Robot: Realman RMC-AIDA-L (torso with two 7-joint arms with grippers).
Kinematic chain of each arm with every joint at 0, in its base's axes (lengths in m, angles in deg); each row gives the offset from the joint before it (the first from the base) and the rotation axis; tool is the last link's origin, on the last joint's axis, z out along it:
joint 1: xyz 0 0 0.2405 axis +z
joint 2: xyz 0 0 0 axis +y
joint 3: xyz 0 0 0.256 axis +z
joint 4: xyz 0 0 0 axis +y
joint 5: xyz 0 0 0.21 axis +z
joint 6: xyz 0 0 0 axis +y
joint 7: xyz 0 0 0.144 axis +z
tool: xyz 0 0 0
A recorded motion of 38 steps. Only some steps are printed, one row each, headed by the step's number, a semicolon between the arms.
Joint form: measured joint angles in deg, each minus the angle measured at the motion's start. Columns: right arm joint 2, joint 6, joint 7, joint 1, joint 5, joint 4, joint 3; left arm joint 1, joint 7, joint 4, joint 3, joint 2, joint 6, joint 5.
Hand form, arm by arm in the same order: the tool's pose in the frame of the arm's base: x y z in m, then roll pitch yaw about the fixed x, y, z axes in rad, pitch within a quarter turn. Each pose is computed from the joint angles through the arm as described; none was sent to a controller.
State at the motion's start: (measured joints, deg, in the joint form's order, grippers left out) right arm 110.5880 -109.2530 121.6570 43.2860 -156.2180 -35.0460 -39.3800; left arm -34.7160 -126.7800 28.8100 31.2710 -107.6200 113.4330 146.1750
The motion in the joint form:
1: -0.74 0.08 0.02 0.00 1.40 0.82 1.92; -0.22 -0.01 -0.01 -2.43 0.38 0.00 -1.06
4: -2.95 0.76 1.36 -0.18 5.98 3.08 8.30; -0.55 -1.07 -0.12 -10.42 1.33 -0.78 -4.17
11: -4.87 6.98 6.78 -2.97 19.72 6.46 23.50; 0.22 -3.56 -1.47 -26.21 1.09 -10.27 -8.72
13: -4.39 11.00 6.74 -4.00 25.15 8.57 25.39; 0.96 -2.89 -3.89 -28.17 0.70 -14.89 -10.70
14: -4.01 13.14 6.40 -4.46 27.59 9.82 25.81; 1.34 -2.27 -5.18 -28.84 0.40 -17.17 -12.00
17: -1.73 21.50 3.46 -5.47 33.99 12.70 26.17; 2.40 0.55 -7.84 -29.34 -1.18 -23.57 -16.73
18: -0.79 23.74 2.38 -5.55 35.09 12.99 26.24; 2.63 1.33 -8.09 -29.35 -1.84 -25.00 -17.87
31: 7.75 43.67 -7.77 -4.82 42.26 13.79 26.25; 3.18 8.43 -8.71 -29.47 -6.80 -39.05 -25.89
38: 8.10 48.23 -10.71 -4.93 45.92 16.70 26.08; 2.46 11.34 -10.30 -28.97 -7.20 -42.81 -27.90
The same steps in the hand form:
1: 0.2769 0.3153 0.0436 3.0700 -0.2496 -1.0482; -0.3007 0.2782 0.0568 2.8562 0.0566 1.3236
4: 0.2736 0.3260 0.0572 3.0203 -0.0829 -1.1093; -0.2953 0.2948 0.0728 2.7994 -0.1188 1.3723
11: 0.2735 0.3529 0.0862 2.8450 0.3778 -1.3573; -0.3068 0.3243 0.0914 2.6929 -0.4774 1.6018
13: 0.2757 0.3604 0.0858 2.7737 0.4971 -1.4418; -0.3143 0.3292 0.0866 2.6553 -0.5499 1.6819
14: 0.2772 0.3633 0.0832 2.7404 0.5431 -1.4843; -0.3175 0.3313 0.0831 2.6333 -0.5839 1.7207
17: 0.2837 0.3734 0.0677 2.6855 0.6760 -1.5943; -0.3251 0.3368 0.0710 2.5827 -0.6803 1.8135
18: 0.2848 0.3759 0.0617 2.6841 0.7049 -1.6123; -0.3265 0.3376 0.0671 2.5727 -0.7019 1.8335
31: 0.2907 0.3940 0.0079 2.7821 0.9028 -1.6933; -0.3413 0.3506 0.0427 2.5685 -0.8910 1.9765
38: 0.2971 0.3954 -0.0005 2.7700 0.9422 -1.7601; -0.3412 0.3577 0.0364 2.5937 -0.9295 1.9741

